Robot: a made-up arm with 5 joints.
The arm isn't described. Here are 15 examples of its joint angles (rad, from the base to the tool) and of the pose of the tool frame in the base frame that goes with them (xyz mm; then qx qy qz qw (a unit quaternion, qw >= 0)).
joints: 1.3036 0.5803 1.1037 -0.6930 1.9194
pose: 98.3 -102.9 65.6 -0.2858 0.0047 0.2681 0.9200
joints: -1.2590 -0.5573 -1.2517 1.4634 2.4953
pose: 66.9 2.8 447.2 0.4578 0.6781 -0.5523 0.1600
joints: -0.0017 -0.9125 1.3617 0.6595 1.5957
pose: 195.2 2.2 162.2 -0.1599 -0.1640 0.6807 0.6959
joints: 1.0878 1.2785 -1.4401 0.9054 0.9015
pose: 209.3 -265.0 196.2 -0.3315 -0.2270 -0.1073 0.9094
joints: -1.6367 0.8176 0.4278 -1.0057 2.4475
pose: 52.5 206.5 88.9 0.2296 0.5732 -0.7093 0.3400
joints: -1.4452 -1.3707 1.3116 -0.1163 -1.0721
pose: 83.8 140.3 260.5 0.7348 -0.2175 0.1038 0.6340
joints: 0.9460 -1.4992 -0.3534 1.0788 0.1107
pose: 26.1 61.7 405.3 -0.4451 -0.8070 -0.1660 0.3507
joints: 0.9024 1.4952 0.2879 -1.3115 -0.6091
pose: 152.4 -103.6 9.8 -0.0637 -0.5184 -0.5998 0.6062
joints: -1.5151 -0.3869 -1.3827 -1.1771 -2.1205
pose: 61.8 -77.2 444.6 -0.7443 -0.2071 -0.2040 0.6013
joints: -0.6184 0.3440 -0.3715 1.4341 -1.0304
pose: 256.1 136.2 231.9 0.0615 -0.0542 -0.2275 0.9703
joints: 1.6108 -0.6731 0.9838 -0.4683 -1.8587
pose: 62.9 -181.0 248.4 -0.1124 0.7522 0.6378 0.1215
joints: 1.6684 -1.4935 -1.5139 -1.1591 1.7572
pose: 93.6 240.3 195.8 0.2677 -0.0316 0.0193 0.9628
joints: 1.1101 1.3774 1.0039 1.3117 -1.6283
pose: 54.1 32.8 112.3 -0.2441 0.8381 -0.4803 0.0860
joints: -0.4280 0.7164 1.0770 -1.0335 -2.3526
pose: 165.6 46.7 65.7 0.3896 -0.0613 -0.7665 0.5068
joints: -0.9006 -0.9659 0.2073 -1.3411 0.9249
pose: 91.8 33.1 419.1 -0.0118 0.9652 0.2028 0.1648
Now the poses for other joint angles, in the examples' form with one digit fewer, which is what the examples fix.
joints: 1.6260 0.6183 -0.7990 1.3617 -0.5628
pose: 56 -259 241 -0.094 -0.169 -0.883 0.429
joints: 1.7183 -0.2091 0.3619 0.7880 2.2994
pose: 40 -204 229 -0.284 0.125 0.250 0.917
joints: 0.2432 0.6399 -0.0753 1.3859 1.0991
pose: 267 -47 131 0.114 0.151 0.386 0.903
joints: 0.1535 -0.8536 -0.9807 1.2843 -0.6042
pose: 39 7 444 0.216 -0.845 -0.192 0.449
